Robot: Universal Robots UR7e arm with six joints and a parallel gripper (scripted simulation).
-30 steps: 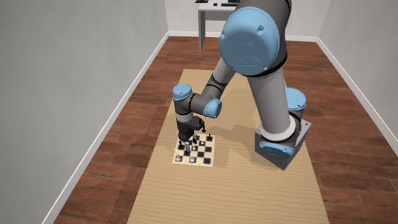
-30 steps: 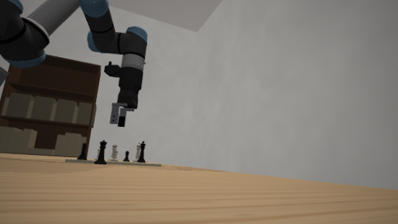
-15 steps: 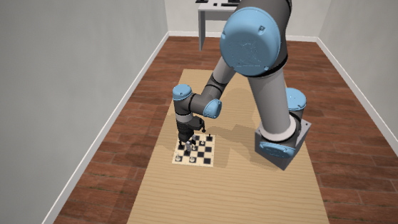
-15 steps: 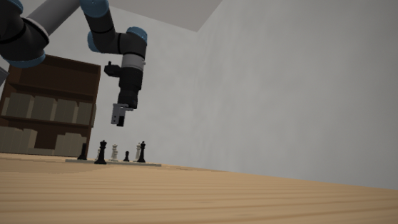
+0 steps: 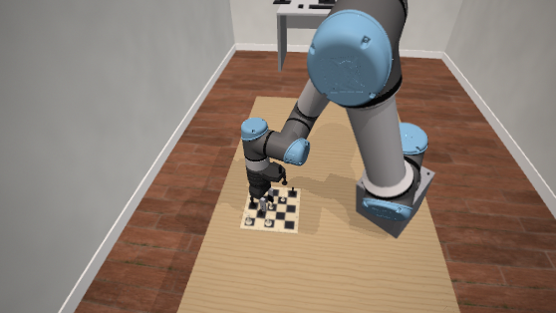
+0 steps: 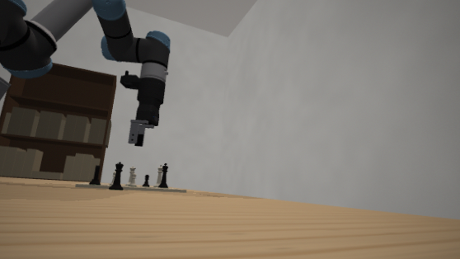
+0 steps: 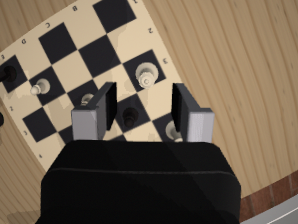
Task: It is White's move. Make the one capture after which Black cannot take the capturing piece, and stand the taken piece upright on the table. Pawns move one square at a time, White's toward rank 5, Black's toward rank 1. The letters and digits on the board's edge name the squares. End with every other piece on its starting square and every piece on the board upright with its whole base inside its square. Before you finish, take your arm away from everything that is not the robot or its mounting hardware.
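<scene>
Now: hand 3 cm short of the black pawn, 4 cm to the left of it and 12 cm above it. Round my hand: chessboard (1 cm behind, 8 cm to the right, 13 cm below).
</scene>
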